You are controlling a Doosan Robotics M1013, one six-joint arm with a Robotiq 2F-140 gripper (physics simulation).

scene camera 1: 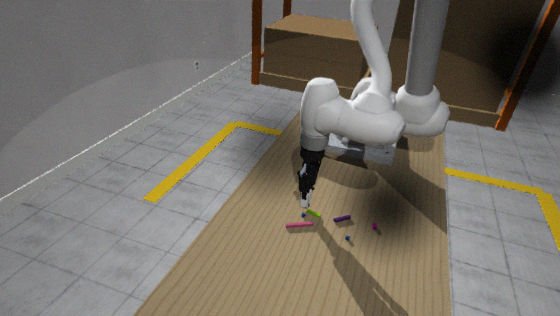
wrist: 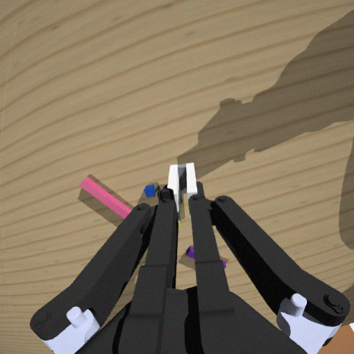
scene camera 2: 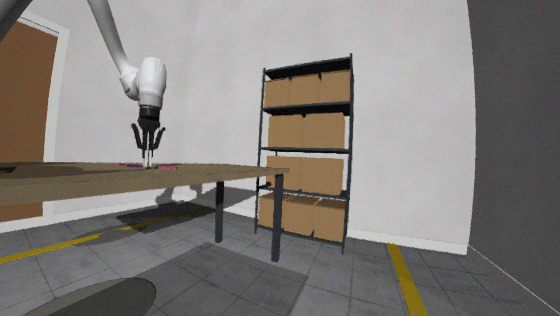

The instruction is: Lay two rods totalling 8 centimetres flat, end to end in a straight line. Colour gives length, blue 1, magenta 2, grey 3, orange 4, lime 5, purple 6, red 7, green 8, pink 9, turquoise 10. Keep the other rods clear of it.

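Places are measured from the arm's base along level axes (x down, y left, z ahead), in centimetres.
Pixels of known places: gripper, fingertip midpoint: (scene camera 1: 304,204) (scene camera 2: 147,166).
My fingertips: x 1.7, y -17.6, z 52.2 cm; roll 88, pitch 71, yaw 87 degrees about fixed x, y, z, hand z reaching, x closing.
Note:
For each thing: its top centre in the pictures, then the offset to it from my fingertips.
- lime rod, top centre: (scene camera 1: 313,212) dx +0.2, dy +3.5, dz +2.7 cm
- pink rod, top centre: (scene camera 1: 299,223) (scene camera 2: 167,166) dx +0.2, dy +0.0, dz +9.5 cm
- purple rod, top centre: (scene camera 1: 342,217) (scene camera 2: 134,164) dx +0.2, dy +13.2, dz +2.6 cm
- magenta rod, top centre: (scene camera 1: 375,225) dx +0.2, dy +23.8, dz +3.0 cm
- second blue rod, top centre: (scene camera 1: 347,236) dx +0.2, dy +15.5, dz +11.0 cm
My gripper (scene camera 1: 305,203) (scene camera 2: 148,163) (wrist: 182,175) points down, shut on a small grey rod (wrist: 182,172) that shows as a grey piece between the white fingertips. The tips are low over the table, beside the far-left end of the lime rod (scene camera 1: 313,213) in scene camera 1. In the wrist view most of the lime rod is hidden behind the fingers; a bit of green shows. The lime rod lies flat. A blue rod (scene camera 1: 303,215) (wrist: 149,190) lies close to its left. How far the grey rod is above the table I cannot tell.
On the wooden table (scene camera 1: 240,270) (scene camera 2: 50,191) lie a pink rod (scene camera 1: 299,225) (scene camera 2: 166,168) (wrist: 106,197), a purple rod (scene camera 1: 342,218) (scene camera 2: 134,165) (wrist: 191,252), a magenta rod (scene camera 1: 374,226) and a second blue rod (scene camera 1: 347,238). A shelf unit (scene camera 2: 330,107) stands beyond the table.

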